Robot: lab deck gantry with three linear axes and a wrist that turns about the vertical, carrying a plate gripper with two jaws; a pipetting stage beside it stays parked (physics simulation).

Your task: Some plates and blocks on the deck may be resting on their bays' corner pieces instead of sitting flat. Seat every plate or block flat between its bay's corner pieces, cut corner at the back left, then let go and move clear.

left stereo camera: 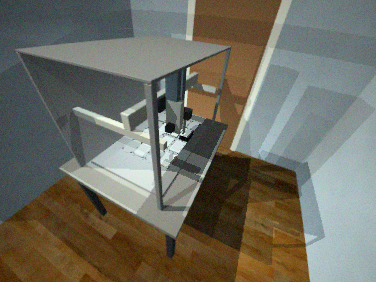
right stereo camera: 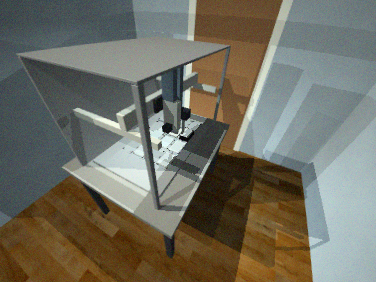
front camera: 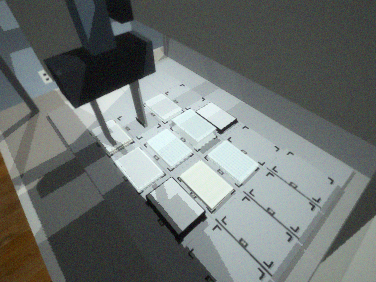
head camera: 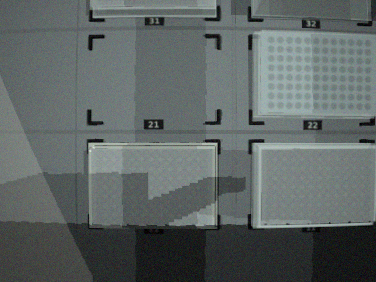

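Where they show: gripper, fingertip midpoint: (front camera: pixel 127 131); robot's base, origin of the base link: (left stereo camera: pixel 168 168) (right stereo camera: pixel 166 168) (front camera: pixel 90 133) (head camera: pixel 92 225).
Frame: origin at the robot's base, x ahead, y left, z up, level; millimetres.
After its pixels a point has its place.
My gripper (front camera: pixel 128 134) @[z 160, x 228, y 43 mm] is open, its two jaws hanging empty near bays 11 and 21. A clear plate (front camera: pixel 121 133) @[z 14, x 83, y 72 mm] (head camera: pixel 170 160) @[z 14, x 82, y 69 mm] lies in bay 11. A white plate (front camera: pixel 139 169) @[z 15, x 238, y 39 mm] (head camera: pixel 315 185) @[z 14, x 223, y 44 mm] lies in bay 12, its outline within the corner pieces. A round-welled plate (front camera: pixel 170 148) @[z 16, x 239, y 151 mm] (head camera: pixel 320 75) @[z 16, x 228, y 151 mm] lies in bay 22; in the head view its back edge looks slightly slanted. A black-sided block (front camera: pixel 175 202) @[z 42, x 392, y 45 mm] (left stereo camera: pixel 186 135) @[z 42, x 355, y 27 mm] (right stereo camera: pixel 186 135) @[z 42, x 355, y 28 mm] stands in bay 13, partly in shadow. A cream plate (front camera: pixel 206 184) @[z 14, x 398, y 146 mm] lies in bay 23. Whether each sits flat is hard to tell.
Further back are a plate (front camera: pixel 163 106) @[z 14, x 69, y 255 mm] in bay 31, a thicker-looking plate (front camera: pixel 194 124) @[z 42, x 232, y 257 mm] in bay 32, a fine-grid plate (front camera: pixel 232 161) @[z 16, x 397, y 254 mm] and a dark-based plate (front camera: pixel 216 115) @[z 14, x 232, y 364 mm]. Bay 21 (head camera: pixel 153 80) @[z 0, x 64, y 149 mm] shows bare corner pieces. An enclosure post (left stereo camera: pixel 154 150) @[z 451, x -271, y -108 mm] (right stereo camera: pixel 145 150) @[z 448, x -271, y -104 mm] stands at the deck's side.
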